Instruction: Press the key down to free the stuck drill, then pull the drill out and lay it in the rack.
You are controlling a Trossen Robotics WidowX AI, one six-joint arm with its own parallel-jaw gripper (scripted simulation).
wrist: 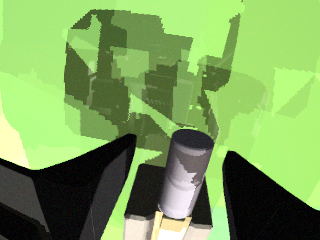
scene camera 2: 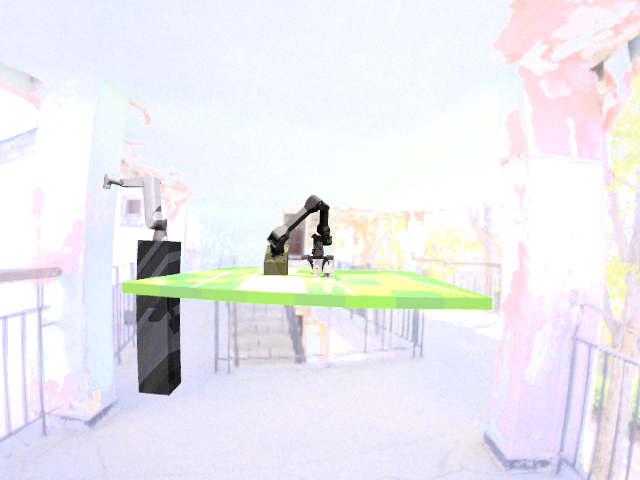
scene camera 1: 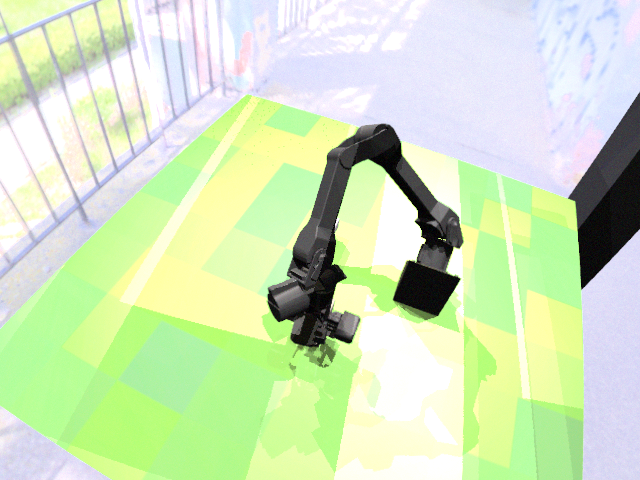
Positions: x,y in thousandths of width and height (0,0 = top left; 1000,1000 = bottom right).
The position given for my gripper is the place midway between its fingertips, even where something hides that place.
In view: my gripper (scene camera 1: 487,693).
My gripper shows as well in the wrist view (wrist: 567,631).
